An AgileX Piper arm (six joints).
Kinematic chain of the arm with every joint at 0, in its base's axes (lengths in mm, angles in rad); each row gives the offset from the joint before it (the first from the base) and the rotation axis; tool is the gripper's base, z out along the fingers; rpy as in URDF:
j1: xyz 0 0 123 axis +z
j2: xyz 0 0 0 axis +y
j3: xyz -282.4 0 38.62 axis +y
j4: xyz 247.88 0 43.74 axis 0.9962 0 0.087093
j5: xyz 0 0 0 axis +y
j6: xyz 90.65 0 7.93 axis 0.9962 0 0.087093
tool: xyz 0 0 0 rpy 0 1.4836 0
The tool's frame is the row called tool.
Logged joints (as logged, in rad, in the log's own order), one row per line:
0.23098 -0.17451 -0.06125 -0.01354 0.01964 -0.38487
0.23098 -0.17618 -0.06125 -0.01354 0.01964 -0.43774
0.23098 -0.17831 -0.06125 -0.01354 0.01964 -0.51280
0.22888 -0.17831 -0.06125 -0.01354 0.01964 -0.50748
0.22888 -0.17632 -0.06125 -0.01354 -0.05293 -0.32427
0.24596 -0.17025 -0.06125 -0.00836 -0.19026 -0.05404
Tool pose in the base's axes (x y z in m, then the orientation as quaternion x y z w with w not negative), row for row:
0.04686 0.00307 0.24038 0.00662 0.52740 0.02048 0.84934
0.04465 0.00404 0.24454 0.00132 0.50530 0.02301 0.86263
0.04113 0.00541 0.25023 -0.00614 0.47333 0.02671 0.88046
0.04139 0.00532 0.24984 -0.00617 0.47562 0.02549 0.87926
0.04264 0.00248 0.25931 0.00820 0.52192 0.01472 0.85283
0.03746 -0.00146 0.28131 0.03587 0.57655 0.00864 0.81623
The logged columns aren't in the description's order. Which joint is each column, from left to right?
Columns, left to right: j6, j4, j1, j2, j3, j5.
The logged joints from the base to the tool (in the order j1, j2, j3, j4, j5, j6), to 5 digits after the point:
-0.06125 -0.01354 0.01964 -0.17451 -0.38487 0.23098
-0.06125 -0.01354 0.01964 -0.17618 -0.43774 0.23098
-0.06125 -0.01354 0.01964 -0.17831 -0.51280 0.23098
-0.06125 -0.01354 0.01964 -0.17831 -0.50748 0.22888
-0.06125 -0.01354 -0.05293 -0.17632 -0.32427 0.22888
-0.06125 -0.00836 -0.19026 -0.17025 -0.05404 0.24596

